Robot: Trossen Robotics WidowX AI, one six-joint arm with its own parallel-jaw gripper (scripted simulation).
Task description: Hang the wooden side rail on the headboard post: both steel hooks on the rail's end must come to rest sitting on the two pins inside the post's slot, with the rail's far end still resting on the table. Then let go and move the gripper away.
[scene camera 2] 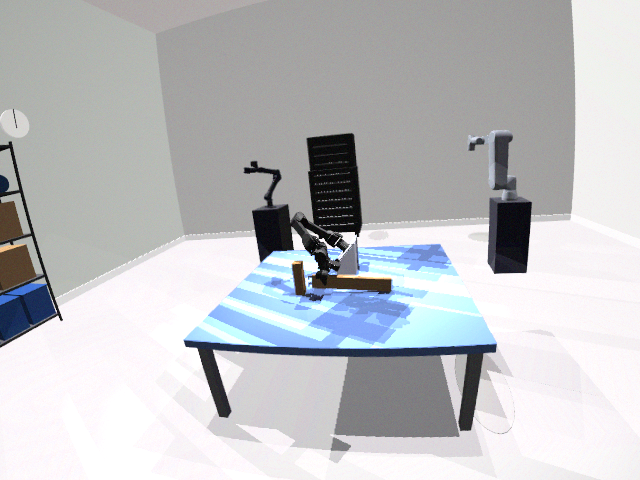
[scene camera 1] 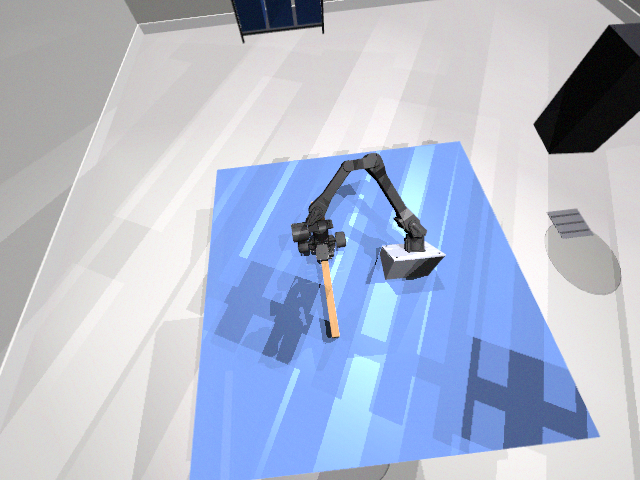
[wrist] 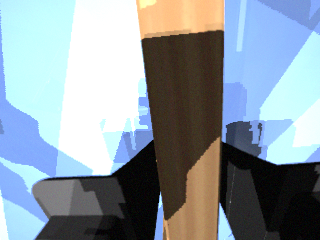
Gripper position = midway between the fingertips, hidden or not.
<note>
In view: my gripper (scene camera 1: 323,251) and a wooden side rail (scene camera 2: 334,282).
The wooden side rail shows as well in the wrist view (wrist: 183,55). My gripper also shows in the wrist view (wrist: 180,138).
</note>
